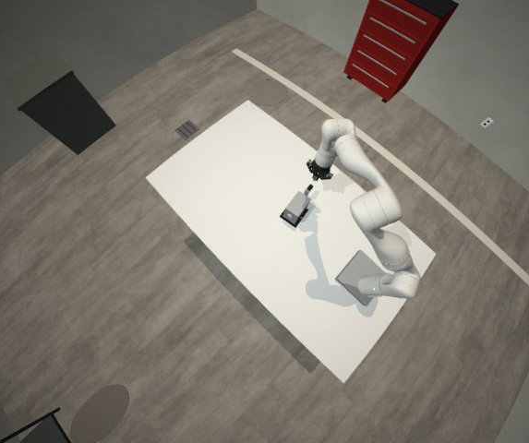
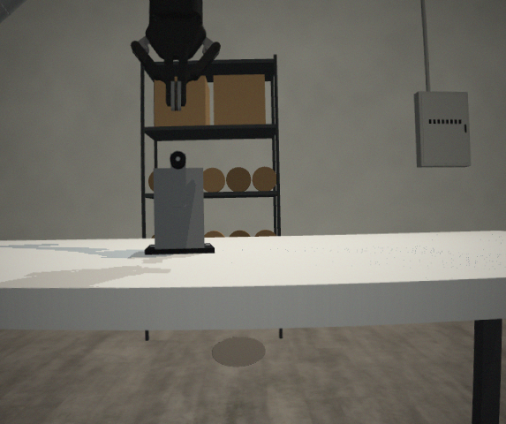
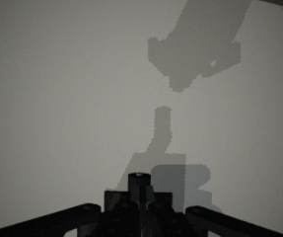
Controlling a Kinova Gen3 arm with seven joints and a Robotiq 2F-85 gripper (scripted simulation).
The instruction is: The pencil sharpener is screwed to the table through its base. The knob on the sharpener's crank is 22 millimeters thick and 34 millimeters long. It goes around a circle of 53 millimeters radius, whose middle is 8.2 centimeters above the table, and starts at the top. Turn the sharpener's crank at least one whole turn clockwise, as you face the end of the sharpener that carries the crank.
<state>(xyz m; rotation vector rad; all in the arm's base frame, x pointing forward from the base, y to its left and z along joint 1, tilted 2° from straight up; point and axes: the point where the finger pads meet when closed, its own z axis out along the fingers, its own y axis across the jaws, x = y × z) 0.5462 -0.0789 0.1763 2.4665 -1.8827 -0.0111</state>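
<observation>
Now: the knob 20 mm to the left of my hand and 90 mm below it.
</observation>
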